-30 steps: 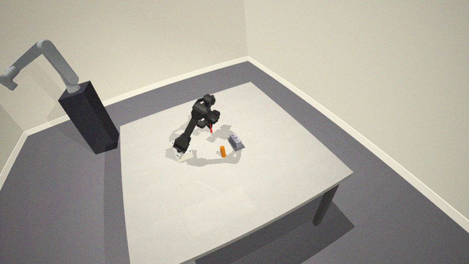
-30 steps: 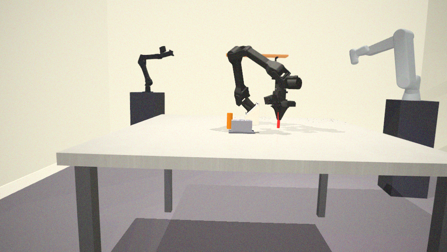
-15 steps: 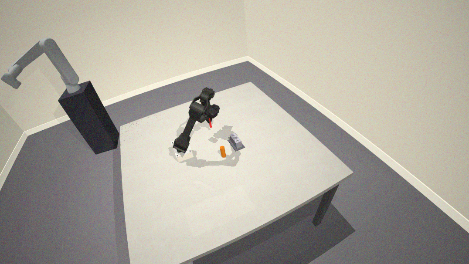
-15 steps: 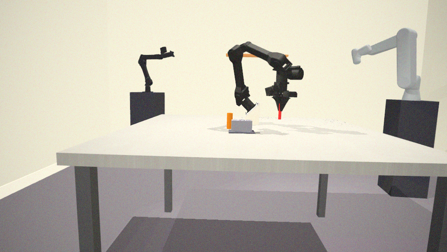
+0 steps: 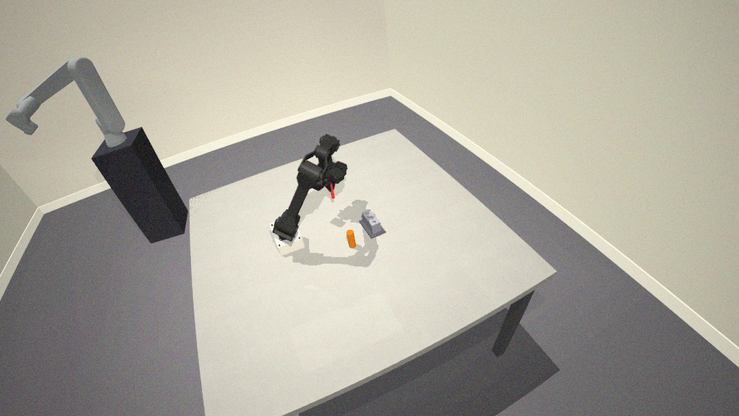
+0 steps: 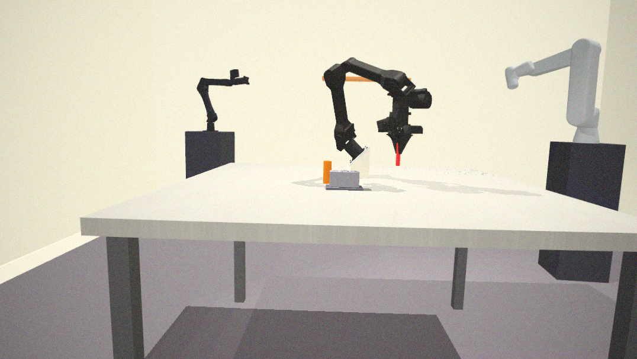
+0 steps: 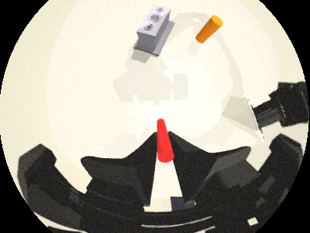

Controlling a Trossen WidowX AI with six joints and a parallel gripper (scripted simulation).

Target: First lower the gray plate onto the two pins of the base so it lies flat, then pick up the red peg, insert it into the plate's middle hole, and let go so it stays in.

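Right now my gripper tip is 12 cm short of the gray plate, 18 cm to the left of it and 7 cm above it. The rest, counted from my gripper tip: base (12 cm ahead, 18 cm to the right, 10 cm below); then red peg (right at my gripper tip); then orange cylinder (1 cm ahead, 25 cm to the right, 7 cm below).
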